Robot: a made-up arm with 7 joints. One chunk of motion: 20 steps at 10 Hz.
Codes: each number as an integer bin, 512 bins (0 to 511) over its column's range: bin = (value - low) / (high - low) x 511, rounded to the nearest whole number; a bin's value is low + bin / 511 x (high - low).
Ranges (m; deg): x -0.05..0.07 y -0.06..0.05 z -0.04..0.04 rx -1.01..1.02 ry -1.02..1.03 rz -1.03..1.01
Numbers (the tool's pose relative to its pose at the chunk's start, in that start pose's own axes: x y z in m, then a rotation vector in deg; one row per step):
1: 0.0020 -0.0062 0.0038 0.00 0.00 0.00
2: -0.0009 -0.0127 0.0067 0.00 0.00 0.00
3: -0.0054 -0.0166 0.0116 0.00 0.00 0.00
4: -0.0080 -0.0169 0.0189 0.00 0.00 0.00
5: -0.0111 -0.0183 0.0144 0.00 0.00 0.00
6: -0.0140 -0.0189 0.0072 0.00 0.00 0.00
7: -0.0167 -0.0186 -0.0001 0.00 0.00 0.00
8: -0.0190 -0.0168 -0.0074 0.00 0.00 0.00
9: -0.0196 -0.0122 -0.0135 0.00 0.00 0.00
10: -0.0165 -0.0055 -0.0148 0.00 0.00 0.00
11: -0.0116 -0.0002 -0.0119 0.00 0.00 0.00
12: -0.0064 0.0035 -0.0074 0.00 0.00 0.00
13: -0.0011 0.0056 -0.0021 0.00 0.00 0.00
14: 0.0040 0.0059 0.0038 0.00 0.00 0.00
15: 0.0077 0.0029 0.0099 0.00 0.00 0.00
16: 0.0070 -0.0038 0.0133 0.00 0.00 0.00
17: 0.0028 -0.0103 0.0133 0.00 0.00 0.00
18: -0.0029 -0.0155 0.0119 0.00 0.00 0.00
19: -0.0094 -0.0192 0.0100 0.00 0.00 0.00
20: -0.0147 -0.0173 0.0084 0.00 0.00 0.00
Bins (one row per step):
1: 221 250 280 254 254 258
2: 209 220 298 254 254 258
3: 190 202 330 254 254 258
4: 179 200 376 254 254 258
5: 166 194 347 254 254 258
6: 153 191 301 254 254 258
7: 142 192 255 254 254 258
8: 132 201 208 254 254 258
9: 129 222 169 254 254 258
10: 143 253 161 254 254 258
11: 164 278 179 254 254 258
12: 186 295 208 254 254 258
13: 208 305 242 254 254 258
14: 230 306 280 254 254 258
15: 246 292 319 254 254 258
16: 243 261 340 254 254 258
17: 225 231 340 254 254 258
18: 201 207 332 254 254 258
19: 173 190 319 254 254 258
20: 150 198 309 254 254 258

